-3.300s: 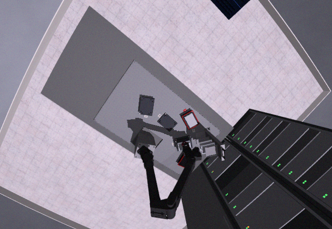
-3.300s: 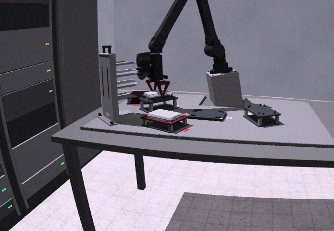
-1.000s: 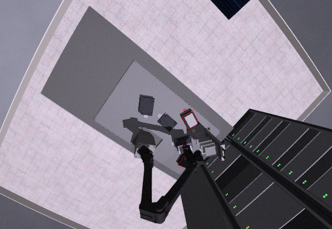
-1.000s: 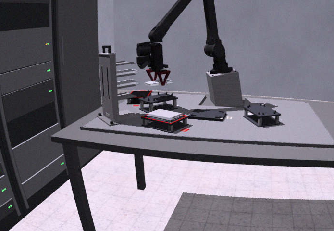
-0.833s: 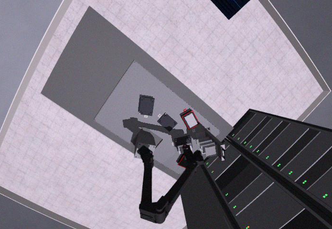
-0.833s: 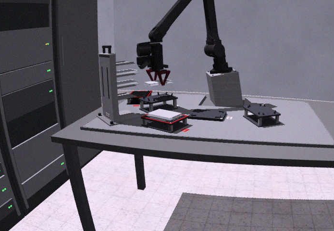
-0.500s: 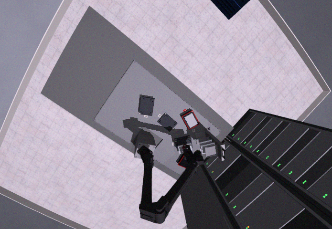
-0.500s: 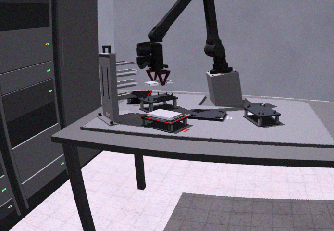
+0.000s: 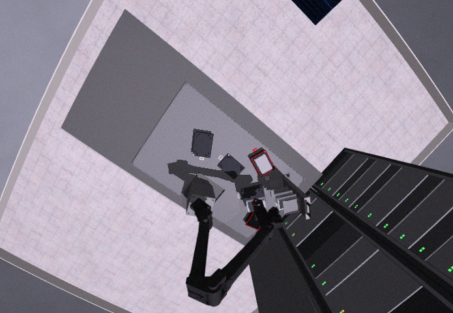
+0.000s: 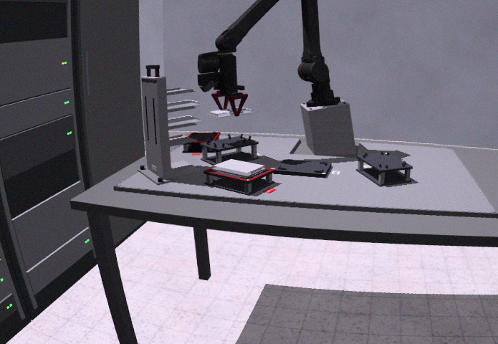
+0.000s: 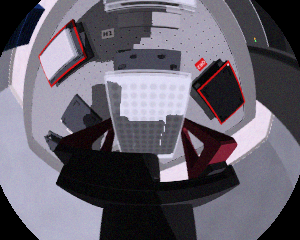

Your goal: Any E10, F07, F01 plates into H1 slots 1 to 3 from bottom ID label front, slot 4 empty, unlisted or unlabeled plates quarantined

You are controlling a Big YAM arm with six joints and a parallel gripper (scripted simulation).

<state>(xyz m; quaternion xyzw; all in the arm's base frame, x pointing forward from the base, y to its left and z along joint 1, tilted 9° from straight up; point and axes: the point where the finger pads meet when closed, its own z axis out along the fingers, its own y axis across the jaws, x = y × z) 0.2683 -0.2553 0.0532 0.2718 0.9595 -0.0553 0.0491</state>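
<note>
The N6 tag is 3 cm ahead of my hand, 37 cm to the left of it and 16 cm below it. From my hand the other things lie so: red-edged nest: 12 cm behind, 18 cm to the right, 13 cm below; then plate hotel H1: 23 cm ahead, 15 cm to the right, 1 cm below.
</note>
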